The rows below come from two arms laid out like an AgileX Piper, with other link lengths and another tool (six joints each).
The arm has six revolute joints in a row. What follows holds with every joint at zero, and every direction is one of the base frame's.
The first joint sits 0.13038 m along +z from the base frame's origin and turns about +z.
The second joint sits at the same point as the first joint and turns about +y.
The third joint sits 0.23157 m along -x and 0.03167 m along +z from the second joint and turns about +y.
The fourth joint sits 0.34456 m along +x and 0.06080 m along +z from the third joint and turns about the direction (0.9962, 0, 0.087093).
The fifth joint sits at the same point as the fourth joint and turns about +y.
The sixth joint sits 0.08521 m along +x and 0.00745 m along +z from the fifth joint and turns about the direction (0.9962, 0, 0.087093).
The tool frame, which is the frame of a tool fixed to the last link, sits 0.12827 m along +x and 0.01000 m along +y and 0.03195 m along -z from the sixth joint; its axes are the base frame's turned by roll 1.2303, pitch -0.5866 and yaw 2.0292 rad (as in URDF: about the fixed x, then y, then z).
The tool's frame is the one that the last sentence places.
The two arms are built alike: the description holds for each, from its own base.
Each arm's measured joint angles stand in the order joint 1, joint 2, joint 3, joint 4, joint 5, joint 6.
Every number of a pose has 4 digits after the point. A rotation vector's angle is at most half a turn.
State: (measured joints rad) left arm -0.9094 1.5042 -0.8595 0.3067 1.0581 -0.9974; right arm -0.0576 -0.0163 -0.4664 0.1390 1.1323 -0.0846
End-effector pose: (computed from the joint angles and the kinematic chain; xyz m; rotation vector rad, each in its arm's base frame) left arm 0.2006 -0.2076 -0.0038 -2.5690 -1.1506 -0.7965; right arm 0.1999 0.0238 0.2253 2.0355 1.2357 1.6749
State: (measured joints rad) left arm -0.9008 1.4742 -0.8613 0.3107 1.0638 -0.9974; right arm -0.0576 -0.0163 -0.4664 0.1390 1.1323 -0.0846
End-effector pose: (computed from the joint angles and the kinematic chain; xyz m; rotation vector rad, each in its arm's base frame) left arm 0.2052 -0.2079 0.0057 -2.5751 -1.1784 -0.8150; right arm 0.1999 0.0238 0.2253 2.0355 1.2357 1.6749
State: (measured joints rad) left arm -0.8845 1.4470 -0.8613 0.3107 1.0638 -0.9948; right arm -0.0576 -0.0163 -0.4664 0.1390 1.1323 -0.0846
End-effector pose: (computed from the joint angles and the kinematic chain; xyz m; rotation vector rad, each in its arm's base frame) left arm 0.2107 -0.2070 0.0137 -2.5785 -1.2142 -0.8273; right arm 0.1999 0.0238 0.2253 2.0355 1.2357 1.6749
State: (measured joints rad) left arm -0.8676 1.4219 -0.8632 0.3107 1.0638 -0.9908; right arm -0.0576 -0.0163 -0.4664 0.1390 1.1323 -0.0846
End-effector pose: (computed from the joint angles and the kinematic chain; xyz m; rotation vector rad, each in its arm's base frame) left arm 0.2165 -0.2059 0.0217 -2.5815 -1.2488 -0.8401; right arm 0.1999 0.0238 0.2253 2.0355 1.2357 1.6749
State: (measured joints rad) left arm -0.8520 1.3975 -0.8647 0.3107 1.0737 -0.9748; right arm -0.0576 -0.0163 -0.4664 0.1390 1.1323 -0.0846
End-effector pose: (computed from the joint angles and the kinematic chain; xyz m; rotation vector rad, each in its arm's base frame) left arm 0.2206 -0.2024 0.0298 -2.5840 -1.2606 -0.8500; right arm 0.1999 0.0238 0.2253 2.0355 1.2357 1.6749
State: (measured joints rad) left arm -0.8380 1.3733 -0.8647 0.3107 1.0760 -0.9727; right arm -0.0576 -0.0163 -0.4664 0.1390 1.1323 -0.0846
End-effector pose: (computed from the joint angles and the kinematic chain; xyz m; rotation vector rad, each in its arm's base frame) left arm 0.2247 -0.2006 0.0371 -2.5837 -1.2913 -0.8616; right arm 0.1999 0.0238 0.2253 2.0355 1.2357 1.6749
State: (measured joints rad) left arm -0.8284 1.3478 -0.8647 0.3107 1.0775 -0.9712; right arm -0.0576 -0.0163 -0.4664 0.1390 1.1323 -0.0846
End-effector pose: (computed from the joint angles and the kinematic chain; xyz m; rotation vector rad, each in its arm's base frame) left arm 0.2280 -0.1998 0.0448 -2.5877 -1.3189 -0.8755; right arm 0.1999 0.0238 0.2253 2.0355 1.2357 1.6749
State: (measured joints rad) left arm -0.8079 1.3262 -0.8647 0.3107 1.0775 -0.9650; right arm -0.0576 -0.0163 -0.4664 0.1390 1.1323 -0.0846
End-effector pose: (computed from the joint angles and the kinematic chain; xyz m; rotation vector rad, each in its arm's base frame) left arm 0.2333 -0.1961 0.0513 -2.5837 -1.3507 -0.8871; right arm 0.1999 0.0238 0.2253 2.0355 1.2357 1.6749
